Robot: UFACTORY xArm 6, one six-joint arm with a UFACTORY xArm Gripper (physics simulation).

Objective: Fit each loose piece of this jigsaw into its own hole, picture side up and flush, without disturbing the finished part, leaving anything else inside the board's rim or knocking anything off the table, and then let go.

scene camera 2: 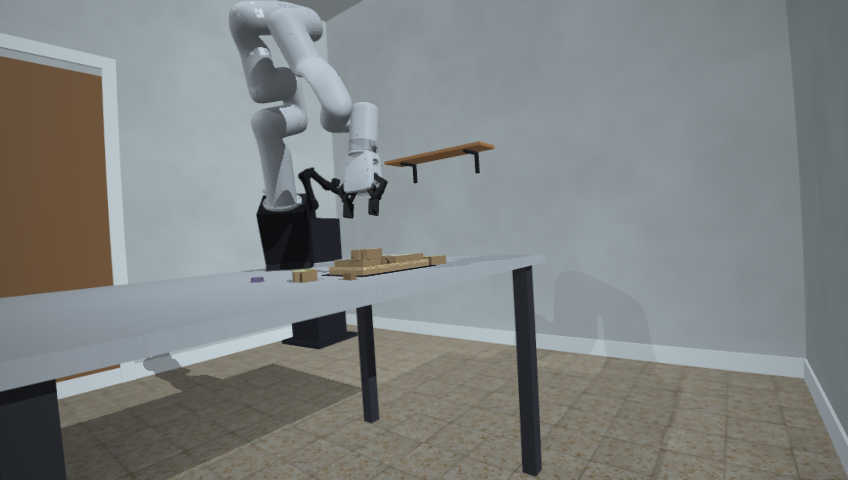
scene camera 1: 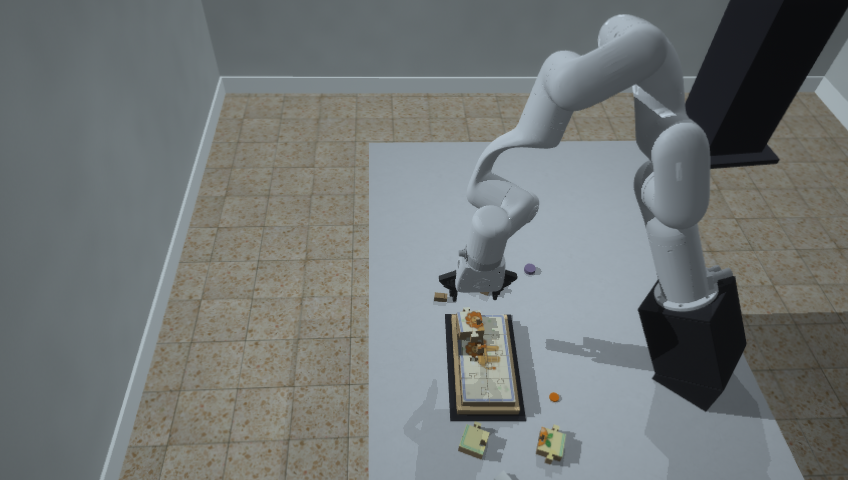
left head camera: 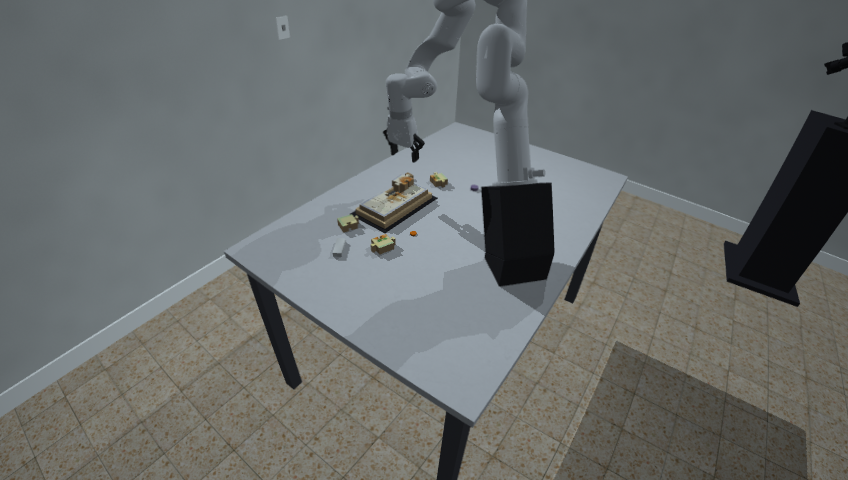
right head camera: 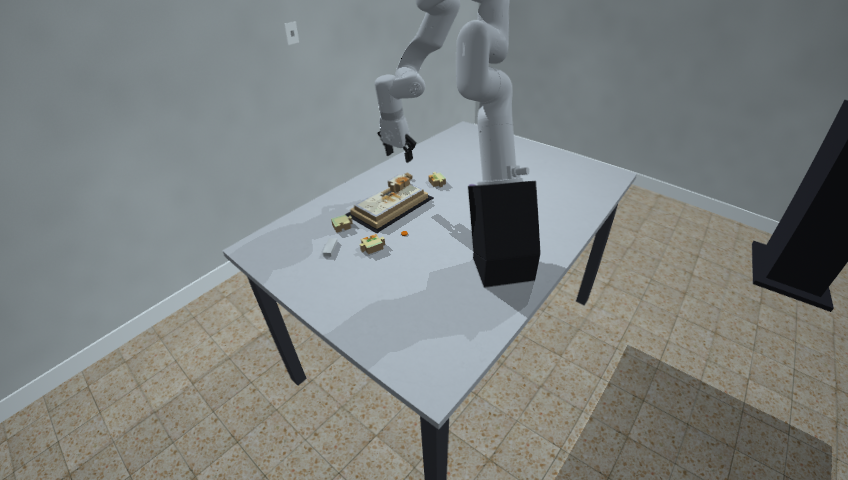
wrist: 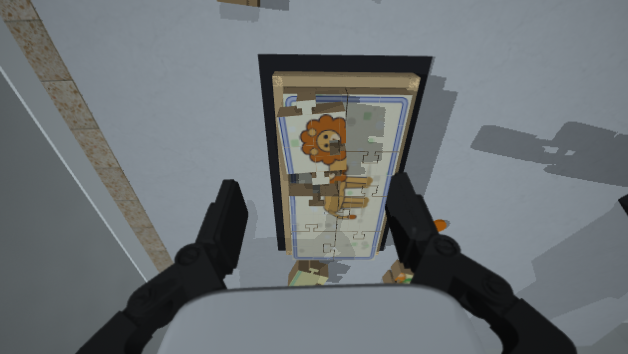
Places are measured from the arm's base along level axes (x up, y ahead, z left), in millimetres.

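Where they show: gripper, between the fingertips: (scene camera 2: 360,216) (scene camera 1: 473,295) (left head camera: 405,157) (right head camera: 399,157) (wrist: 315,193); arm's base, origin of its link: (scene camera 2: 282,203) (scene camera 1: 685,292) (left head camera: 514,184) (right head camera: 500,183).
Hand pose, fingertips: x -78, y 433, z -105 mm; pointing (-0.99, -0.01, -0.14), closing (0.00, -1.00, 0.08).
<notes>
Each offset is from my fingertips to the top centre of the thing. "pt": to the spot under its first point.
A lion-face piece @(dx -84, dy +2, dz +14 mm) (left head camera: 402,181) (right head camera: 399,181) (scene camera 1: 473,321) (scene camera 2: 366,253) (wrist: 325,137) lies picture side up on top of the finished pieces at one end of the board (left head camera: 410,209) (scene camera 1: 489,409) (wrist: 345,79). It is slightly turned, sits raised and juts over the blue border at the left side in the wrist view. Beside it a dark hole @(pt dx -134, dy +24, dz +81 mm) (wrist: 302,178) is partly uncovered; the lion piece hides the rest. My gripper (left head camera: 404,156) (right head camera: 399,156) (scene camera 1: 474,297) (scene camera 2: 361,214) (wrist: 315,193) is open and empty, pointing down, well above the board's level.
Yellow-green pieces @(dx -123, dy +42, dz +273 mm) (left head camera: 348,223) @(dx -123, dy -116, dz +305 mm) (left head camera: 382,243) @(dx -123, dy -66, dz -137 mm) (left head camera: 439,179) lie on the table around the board. A small brown block @(dx -132, dy +49, dz -106 mm) (scene camera 1: 440,296), a purple disc @(dx -137, dy -204, dz -170 mm) (scene camera 1: 529,268), an orange disc @(dx -144, dy -159, dz +197 mm) (scene camera 1: 554,397) and a grey block @(dx -134, dy -9, dz +385 mm) (left head camera: 339,248) also lie there. The black arm base (scene camera 1: 693,339) stands at the right.
</notes>
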